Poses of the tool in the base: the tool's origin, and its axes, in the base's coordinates. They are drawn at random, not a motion.
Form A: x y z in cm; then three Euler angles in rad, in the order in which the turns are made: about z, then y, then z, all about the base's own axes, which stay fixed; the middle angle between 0 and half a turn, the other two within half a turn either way.
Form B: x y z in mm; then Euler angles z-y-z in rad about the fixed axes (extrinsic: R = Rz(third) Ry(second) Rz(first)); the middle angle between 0 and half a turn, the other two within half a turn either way. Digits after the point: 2 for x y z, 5 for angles.
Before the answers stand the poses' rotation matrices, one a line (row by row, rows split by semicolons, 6 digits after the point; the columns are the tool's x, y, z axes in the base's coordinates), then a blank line. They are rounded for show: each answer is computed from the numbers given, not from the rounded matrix.
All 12 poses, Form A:
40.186 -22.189 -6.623 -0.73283 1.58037 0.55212
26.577 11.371 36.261 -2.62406 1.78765 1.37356
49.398 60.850 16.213 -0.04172 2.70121 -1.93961
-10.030 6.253 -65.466 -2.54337 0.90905 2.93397
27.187 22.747 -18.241 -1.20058 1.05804 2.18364
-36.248 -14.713 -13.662 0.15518 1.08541 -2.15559
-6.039 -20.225 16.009 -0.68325 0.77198 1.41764
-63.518 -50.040 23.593 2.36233 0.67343 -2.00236
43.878 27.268 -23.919 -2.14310 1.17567 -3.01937
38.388 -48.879 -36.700 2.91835 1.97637 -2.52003
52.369 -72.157 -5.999 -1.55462 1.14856 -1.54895
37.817 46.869 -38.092 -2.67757 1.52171 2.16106
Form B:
0.344815 -0.395300 0.851375; -0.573308 0.629484 0.524469; -0.743250 -0.668945 -0.009574
0.521786 0.831334 0.191370; 0.086408 -0.274681 0.957645; 0.848689 -0.483150 -0.215158
0.286925 0.945546 -0.153680; 0.858062 -0.325004 -0.397620; -0.425915 -0.017779 -0.904589
0.612965 -0.168300 -0.771977; 0.446409 0.879928 0.162623; 0.651915 -0.444300 0.614496
0.660497 -0.559034 -0.501223; 0.681424 0.165999 0.712815; -0.315286 -0.812358 0.490581
-0.125579 0.863613 -0.488265; -0.469667 -0.485268 -0.737515; -0.873866 0.136706 0.466550
0.708702 -0.697436 0.106418; 0.452870 0.565376 0.689390; -0.540972 -0.440378 0.716531
0.870941 -0.416421 -0.260876; 0.211172 0.796554 -0.566488; 0.443699 0.438288 0.781687
0.104417 -0.387203 -0.916063; 0.859800 0.498078 -0.112525; 0.499841 -0.775881 0.384925
-0.183876 -0.638869 -0.747018; -0.404031 0.741931 -0.535067; 0.896074 0.203433 -0.394546
-0.999486 0.025123 0.019926; -0.028469 -0.409297 -0.911957; -0.014755 -0.912055 0.409801
0.396243 0.730723 -0.555910; 0.212643 0.515971 0.829793; 0.893182 -0.447010 0.049067

401.86 -221.89 -66.23 -0.73283 1.58037 0.55212
265.77 113.71 362.61 -2.62406 1.78765 1.37356
493.98 608.50 162.13 -0.04172 2.70121 -1.93961
-100.30 62.53 -654.66 -2.54337 0.90905 2.93397
271.87 227.47 -182.41 -1.20058 1.05804 2.18364
-362.48 -147.13 -136.62 0.15518 1.08541 -2.15559
-60.39 -202.25 160.09 -0.68325 0.77198 1.41764
-635.18 -500.40 235.93 2.36233 0.67343 -2.00236
438.78 272.68 -239.19 -2.14310 1.17567 -3.01937
383.88 -488.79 -367.00 2.91835 1.97637 -2.52003
523.69 -721.57 -59.99 -1.55462 1.14856 -1.54895
378.17 468.69 -380.92 -2.67757 1.52171 2.16106

